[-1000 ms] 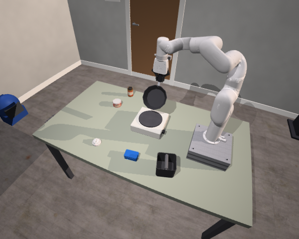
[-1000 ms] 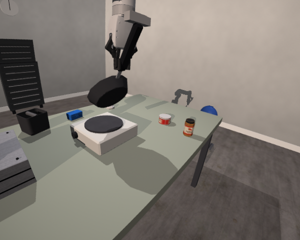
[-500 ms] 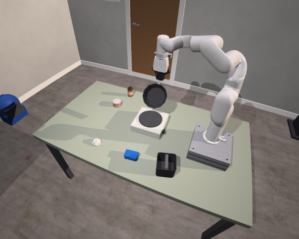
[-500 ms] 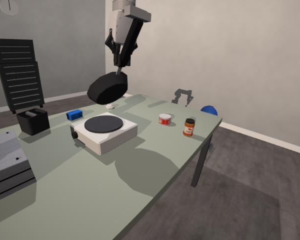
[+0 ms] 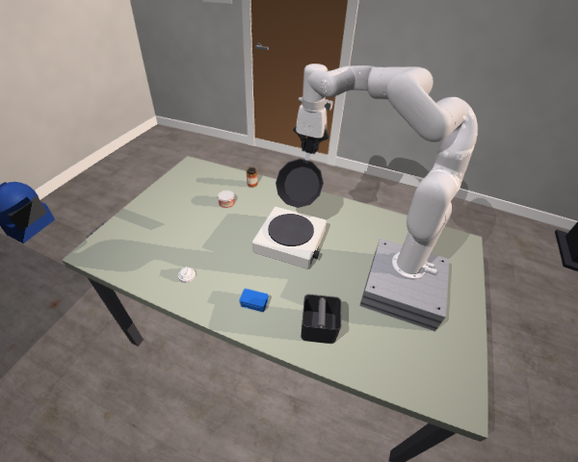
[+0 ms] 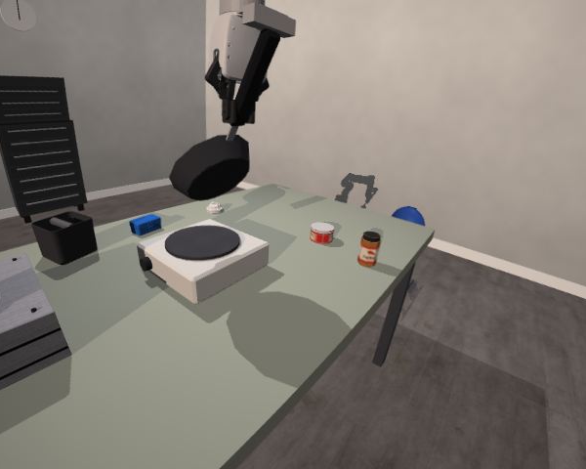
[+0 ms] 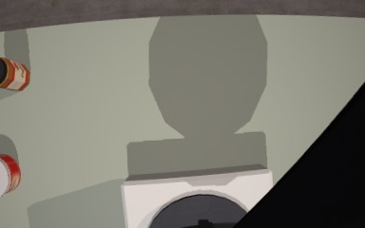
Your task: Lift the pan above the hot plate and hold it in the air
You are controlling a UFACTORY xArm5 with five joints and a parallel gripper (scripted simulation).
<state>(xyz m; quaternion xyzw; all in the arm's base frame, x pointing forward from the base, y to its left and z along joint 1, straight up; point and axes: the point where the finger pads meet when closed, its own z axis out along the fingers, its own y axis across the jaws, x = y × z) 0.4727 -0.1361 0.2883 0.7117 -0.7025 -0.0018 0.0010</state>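
The black pan lies 40 mm to the left of my hand and 70 mm below it. Also, from my hand: red tin: 380 mm ahead, 40 mm to the left, 360 mm below; then hot plate: 20 mm behind, 140 mm to the left, 340 mm below; then spice jar: 350 mm ahead, 150 mm to the right, 340 mm below.
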